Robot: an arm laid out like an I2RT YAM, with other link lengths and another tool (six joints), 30 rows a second.
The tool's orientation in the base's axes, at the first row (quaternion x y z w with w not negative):
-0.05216 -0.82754 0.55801 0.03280
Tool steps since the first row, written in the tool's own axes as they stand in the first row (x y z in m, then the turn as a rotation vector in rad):
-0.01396 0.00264 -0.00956 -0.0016 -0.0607 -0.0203
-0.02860 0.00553 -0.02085 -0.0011 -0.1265 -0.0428
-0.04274 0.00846 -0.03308 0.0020 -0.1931 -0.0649
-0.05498 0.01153 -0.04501 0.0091 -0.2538 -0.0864
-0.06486 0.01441 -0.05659 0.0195 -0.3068 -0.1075
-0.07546 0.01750 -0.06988 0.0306 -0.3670 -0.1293
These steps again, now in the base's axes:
0.01506 0.00806 0.00119 0.0009 -0.0041 0.0639
0.03100 0.01772 0.00281 -0.0004 -0.0078 0.1333
0.04656 0.02833 0.00473 -0.0043 -0.0118 0.2033
0.06020 0.03894 0.00641 -0.0119 -0.0137 0.2676
0.07145 0.04945 0.00812 -0.0225 -0.0128 0.3246
0.08362 0.06153 0.01029 -0.0341 -0.0137 0.3886

